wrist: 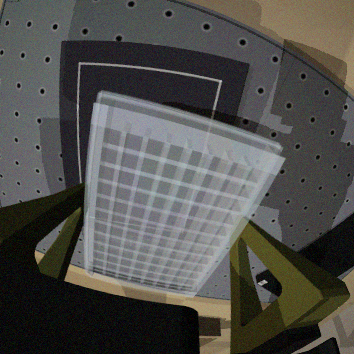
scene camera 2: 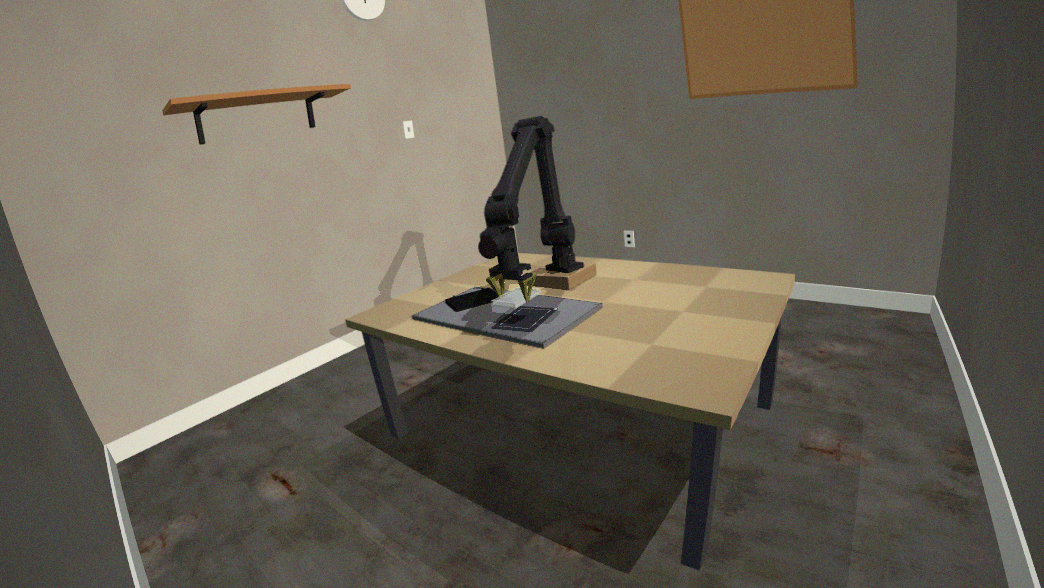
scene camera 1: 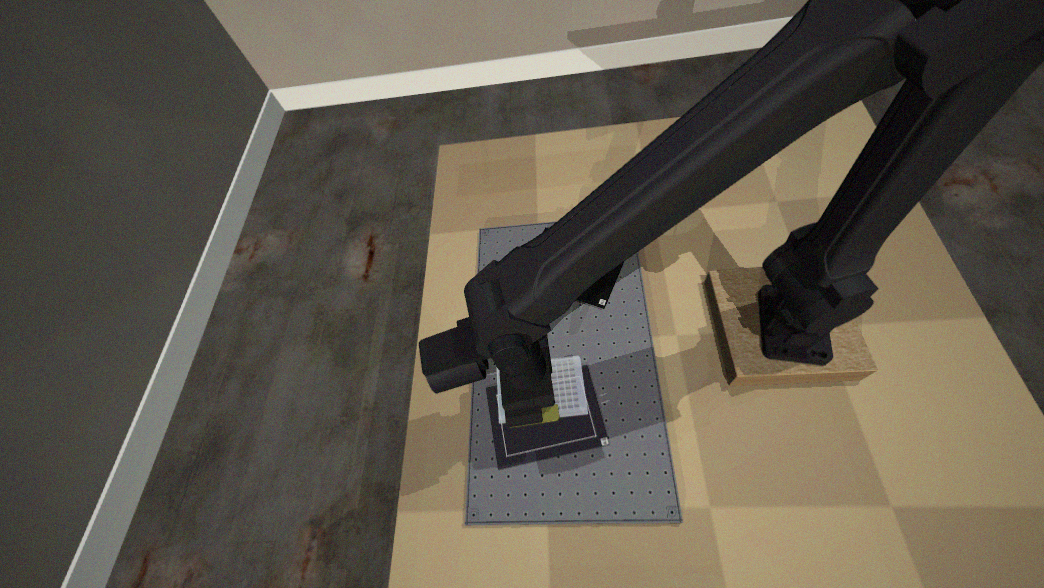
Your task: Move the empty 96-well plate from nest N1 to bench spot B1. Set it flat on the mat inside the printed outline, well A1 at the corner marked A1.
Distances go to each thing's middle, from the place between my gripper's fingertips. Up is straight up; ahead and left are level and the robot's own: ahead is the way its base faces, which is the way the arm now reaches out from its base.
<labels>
My hand is 10 mm past the dark mat with white printed outline (scene camera 1: 515, 446), 20 mm to the right of it and 50 mm above it. The rest, counted from my hand: clear well plate (scene camera 1: 567, 379) (10 mm behind, 10 mm above).
</labels>
